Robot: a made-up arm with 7 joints.
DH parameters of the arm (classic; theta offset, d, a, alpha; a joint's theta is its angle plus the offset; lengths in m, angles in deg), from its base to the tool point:
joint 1: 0 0.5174 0 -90
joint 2: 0 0 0 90
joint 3: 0 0.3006 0.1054 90
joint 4: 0 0 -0.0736 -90
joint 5: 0 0.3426 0 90
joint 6: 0 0 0.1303 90
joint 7: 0 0 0 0
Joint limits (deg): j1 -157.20..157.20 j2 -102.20..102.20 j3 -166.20..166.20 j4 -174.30..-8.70 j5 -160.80..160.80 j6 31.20..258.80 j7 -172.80..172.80
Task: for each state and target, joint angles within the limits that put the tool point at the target. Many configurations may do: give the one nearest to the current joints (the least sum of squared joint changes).
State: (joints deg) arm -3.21 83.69 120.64 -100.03 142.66 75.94 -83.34
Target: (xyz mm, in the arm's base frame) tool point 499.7 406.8 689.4
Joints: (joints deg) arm -18.63 96.81 109.46 -99.29 142.95 76.84 -83.34
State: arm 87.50 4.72 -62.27 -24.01 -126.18 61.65 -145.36
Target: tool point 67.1 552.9 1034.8
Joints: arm 95.93 47.13 -55.33 -15.53 -125.28 42.44 -145.36
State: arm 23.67 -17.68 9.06 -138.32 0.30 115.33 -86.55
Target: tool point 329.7 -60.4 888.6
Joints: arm 6.58 -45.58 -10.96 -140.66 2.77 117.40 -86.55
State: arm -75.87 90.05 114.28 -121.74 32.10 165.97 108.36
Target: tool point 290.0 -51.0 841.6
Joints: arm -85.99 93.50 147.10 -154.50 28.75 170.07 108.36
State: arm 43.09 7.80 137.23 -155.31 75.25 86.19 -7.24
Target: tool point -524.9 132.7 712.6
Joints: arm 37.08 8.47 130.90 -118.09 75.11 90.69 -7.24
